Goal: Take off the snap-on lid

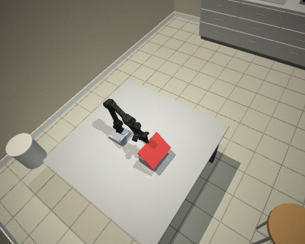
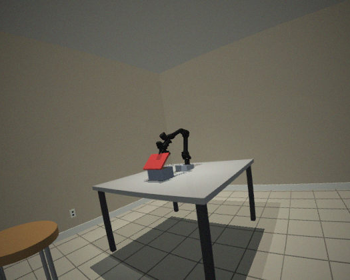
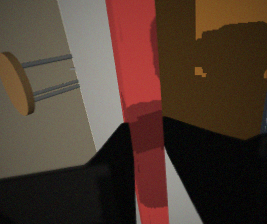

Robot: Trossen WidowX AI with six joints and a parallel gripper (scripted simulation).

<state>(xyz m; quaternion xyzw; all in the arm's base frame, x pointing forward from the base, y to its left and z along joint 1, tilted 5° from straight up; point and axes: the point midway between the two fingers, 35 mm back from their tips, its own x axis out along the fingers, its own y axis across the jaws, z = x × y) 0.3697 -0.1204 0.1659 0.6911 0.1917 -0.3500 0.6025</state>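
My gripper tip is now 6 cm short of the red lid, 5 cm above it and 2 cm to the left of it. The rest, counted from my gripper tip: storage box 18 cm below, 3 cm ahead, 1 cm to the right.
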